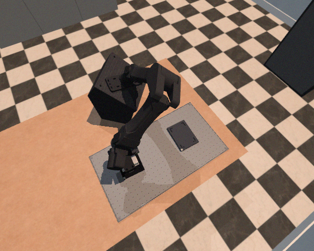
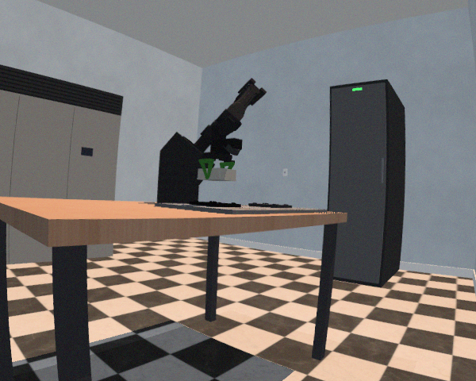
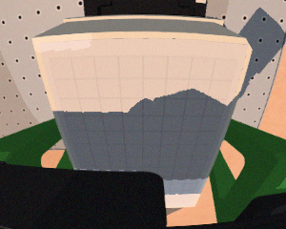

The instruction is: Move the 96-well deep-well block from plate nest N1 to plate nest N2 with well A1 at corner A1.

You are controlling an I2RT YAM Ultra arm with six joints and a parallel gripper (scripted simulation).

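Now: the plate nest N2 100 mm below my hand. From my hand the other things lie so: deep-well block (10 mm above); plate nest N1 (340 mm to the left, 100 mm below, 10 mm ahead).
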